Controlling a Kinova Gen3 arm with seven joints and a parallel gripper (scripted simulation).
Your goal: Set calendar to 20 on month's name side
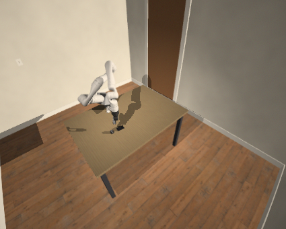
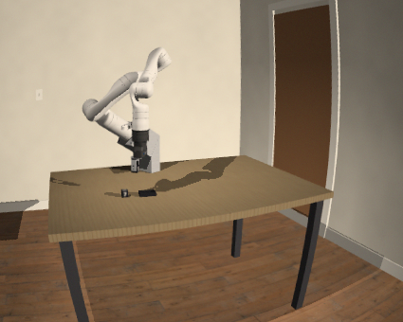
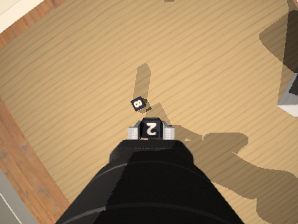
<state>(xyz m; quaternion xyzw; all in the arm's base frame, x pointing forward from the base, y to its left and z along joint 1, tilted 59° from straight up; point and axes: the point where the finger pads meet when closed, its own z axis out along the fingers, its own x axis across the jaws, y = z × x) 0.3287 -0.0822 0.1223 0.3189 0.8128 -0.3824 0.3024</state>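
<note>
The dark tray lies 130 mm below my hand, 40 mm to the left of it and 30 mm ahead of it. From my hand the other things lie so: dark cube 120 mm below, 50 mm to the right, 10 mm behind.
</note>
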